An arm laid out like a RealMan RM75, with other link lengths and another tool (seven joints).
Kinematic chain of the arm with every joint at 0, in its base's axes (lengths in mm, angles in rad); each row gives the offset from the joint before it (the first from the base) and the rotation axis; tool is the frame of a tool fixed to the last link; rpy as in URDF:
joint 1: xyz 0 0 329.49 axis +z
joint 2: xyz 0 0 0 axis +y
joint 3: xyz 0 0 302.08 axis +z
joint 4: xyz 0 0 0 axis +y
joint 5: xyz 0 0 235.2 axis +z
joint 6: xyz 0 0 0 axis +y
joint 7: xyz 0 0 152.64 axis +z
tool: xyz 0 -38 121 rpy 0 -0.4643 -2.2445
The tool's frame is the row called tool.
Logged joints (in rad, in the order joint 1, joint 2, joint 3, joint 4, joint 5, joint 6, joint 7), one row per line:
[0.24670 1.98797 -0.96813 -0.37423 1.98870 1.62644 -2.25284]
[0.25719 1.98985 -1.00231 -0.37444 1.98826 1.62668 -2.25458]
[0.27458 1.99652 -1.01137 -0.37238 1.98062 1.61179 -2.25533]
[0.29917 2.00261 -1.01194 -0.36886 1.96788 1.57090 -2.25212]
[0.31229 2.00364 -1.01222 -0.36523 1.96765 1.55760 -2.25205]
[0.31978 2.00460 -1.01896 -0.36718 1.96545 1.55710 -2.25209]
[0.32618 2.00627 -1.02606 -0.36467 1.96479 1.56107 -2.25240]
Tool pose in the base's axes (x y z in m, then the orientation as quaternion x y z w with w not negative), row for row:
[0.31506 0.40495 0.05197 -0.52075 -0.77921 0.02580 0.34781]
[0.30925 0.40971 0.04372 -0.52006 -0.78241 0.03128 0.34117]
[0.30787 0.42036 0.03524 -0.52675 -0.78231 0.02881 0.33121]
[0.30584 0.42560 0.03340 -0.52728 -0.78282 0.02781 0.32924]
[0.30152 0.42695 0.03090 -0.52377 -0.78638 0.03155 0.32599]
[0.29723 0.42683 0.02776 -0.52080 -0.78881 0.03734 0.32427]
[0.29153 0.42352 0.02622 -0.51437 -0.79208 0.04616 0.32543]
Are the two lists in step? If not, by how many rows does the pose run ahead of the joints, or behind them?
The pose runs 1 row ahead of the joints: the pose in row i belongs to the joints in row i + 1.
